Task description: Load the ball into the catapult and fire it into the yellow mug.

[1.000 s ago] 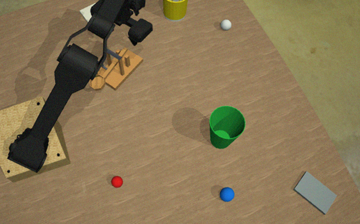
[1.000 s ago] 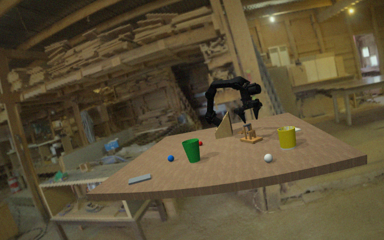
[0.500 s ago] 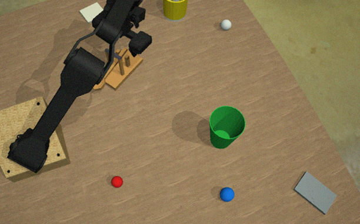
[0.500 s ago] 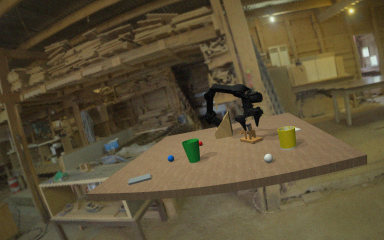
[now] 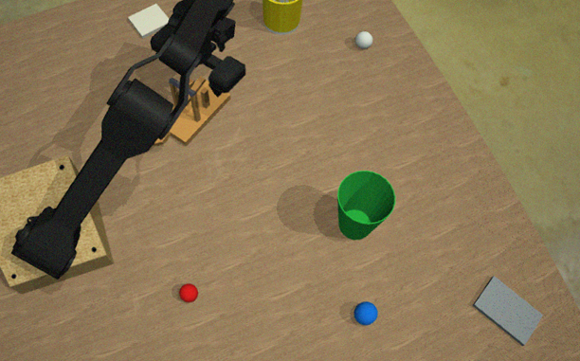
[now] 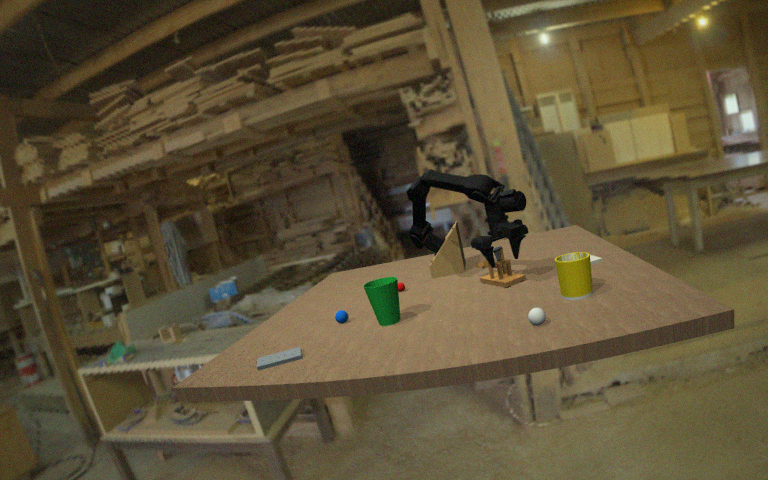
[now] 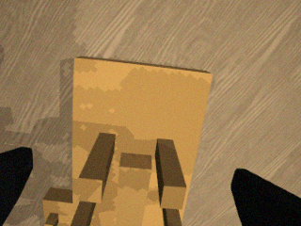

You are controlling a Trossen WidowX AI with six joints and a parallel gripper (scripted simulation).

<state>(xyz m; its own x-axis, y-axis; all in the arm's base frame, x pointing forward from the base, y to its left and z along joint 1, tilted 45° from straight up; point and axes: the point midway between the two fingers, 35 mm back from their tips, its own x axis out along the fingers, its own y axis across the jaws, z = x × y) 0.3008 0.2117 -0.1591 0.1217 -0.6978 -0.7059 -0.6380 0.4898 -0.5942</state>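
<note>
The red ball is 39 cm to the right of my gripper tip, 10 cm behind it and 5 cm below it. The rest, counted from my gripper tip: white tile (26 cm to the left, 9 cm behind, 6 cm below); wooden catapult (6 cm behind, 4 cm to the right, 1 cm below); yellow mug (21 cm ahead, 19 cm to the left, 3 cm below).
</note>
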